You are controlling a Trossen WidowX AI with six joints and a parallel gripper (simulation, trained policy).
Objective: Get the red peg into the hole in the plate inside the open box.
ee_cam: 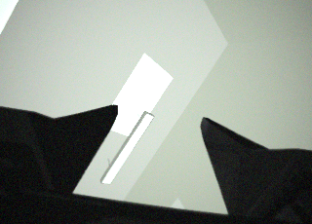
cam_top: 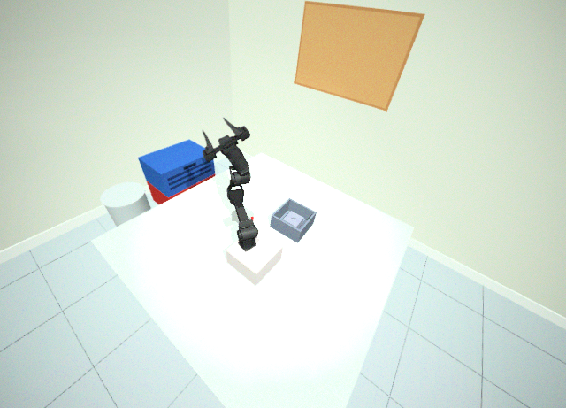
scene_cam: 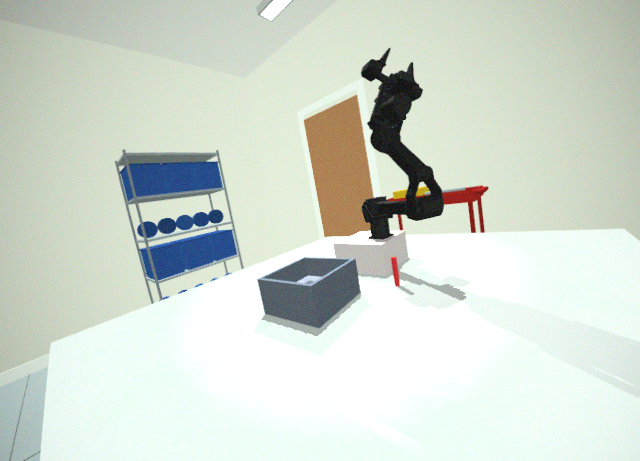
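Now: the red peg 610 mm below my gripper tip, 170 mm ahead of it and 10 mm to the right of it. Round my gripper tip: pale plate 600 mm below, 370 mm ahead, 140 mm to the right; then grey box 620 mm below, 370 mm ahead, 140 mm to the right.
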